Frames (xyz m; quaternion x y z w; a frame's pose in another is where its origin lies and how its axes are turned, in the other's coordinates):
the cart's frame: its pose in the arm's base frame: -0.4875 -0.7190 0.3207 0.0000 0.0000 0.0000 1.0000
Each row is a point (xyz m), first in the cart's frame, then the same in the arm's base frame.
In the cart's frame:
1: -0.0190 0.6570 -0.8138
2: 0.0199 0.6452 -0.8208
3: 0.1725 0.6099 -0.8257
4: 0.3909 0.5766 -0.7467
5: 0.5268 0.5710 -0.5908
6: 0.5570 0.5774 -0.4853
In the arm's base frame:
1: -0.5065 -0.0620 -0.4931
2: -0.4676 -0.0738 -0.5001
3: -0.3150 -0.1091 -0.5050
4: -0.0966 -0.1424 -0.4260
5: 0.0393 -0.1480 -0.2701
6: 0.0695 -0.1416 -0.1646

